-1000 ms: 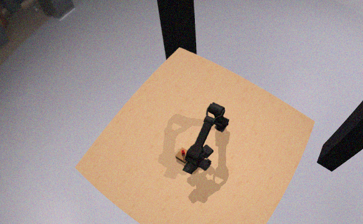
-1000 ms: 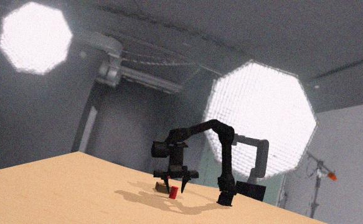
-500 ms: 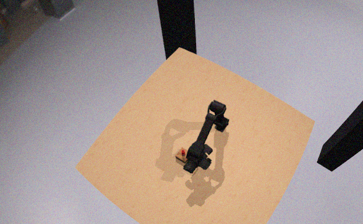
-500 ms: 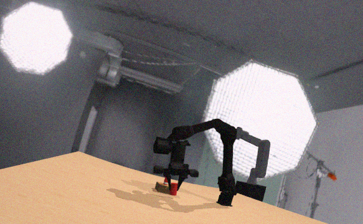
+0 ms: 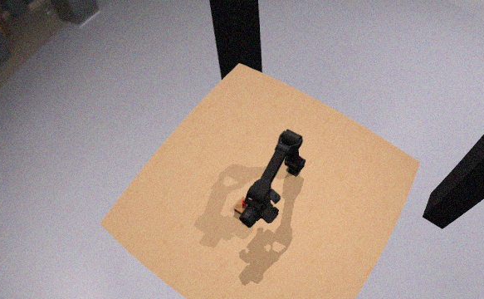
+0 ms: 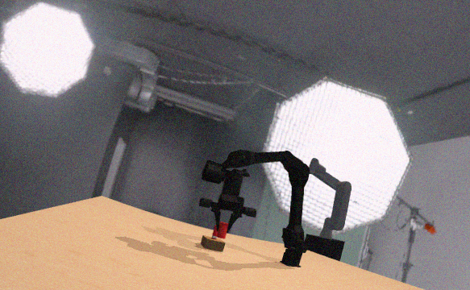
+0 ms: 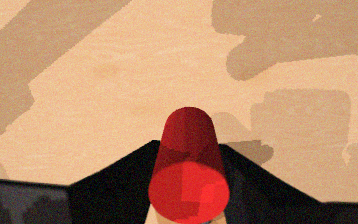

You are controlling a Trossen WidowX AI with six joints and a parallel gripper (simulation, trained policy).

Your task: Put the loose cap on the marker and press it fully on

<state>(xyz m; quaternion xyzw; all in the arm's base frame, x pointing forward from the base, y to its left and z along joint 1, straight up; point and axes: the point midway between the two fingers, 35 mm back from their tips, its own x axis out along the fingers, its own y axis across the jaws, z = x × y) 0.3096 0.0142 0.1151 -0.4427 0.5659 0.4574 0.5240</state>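
The red marker lies 90 mm to the right of my gripper tip, 10 mm below it and 10 mm behind it. Round my gripper tip: red cap 10 mm above; then wooden holder block 90 mm to the right, 60 mm below, 10 mm behind.
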